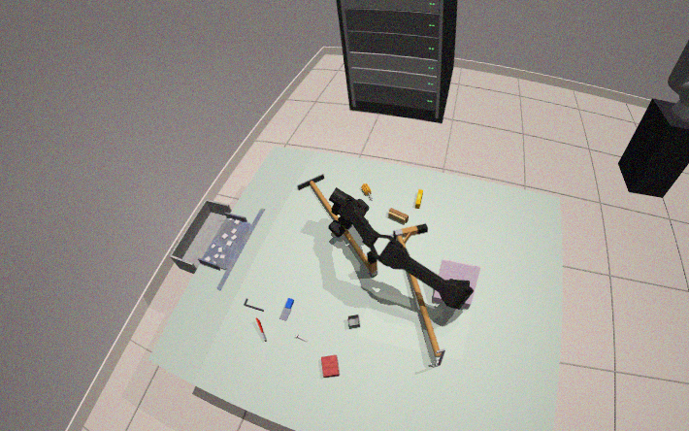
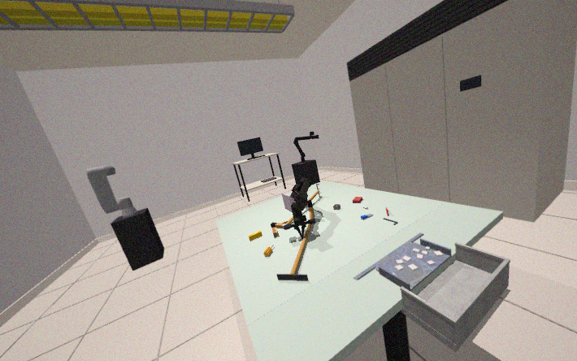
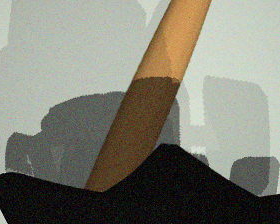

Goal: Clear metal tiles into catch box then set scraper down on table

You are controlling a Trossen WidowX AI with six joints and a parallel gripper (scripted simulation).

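My gripper tip is now 20 mm short of the long scraper and 50 mm below it. Round my gripper tip: yellow block: 300 mm behind, 190 mm to the right, 10 mm above; orange part: 50 mm behind, 200 mm to the right, 10 mm above; wooden block: 220 mm behind, 70 mm to the right, 10 mm above.
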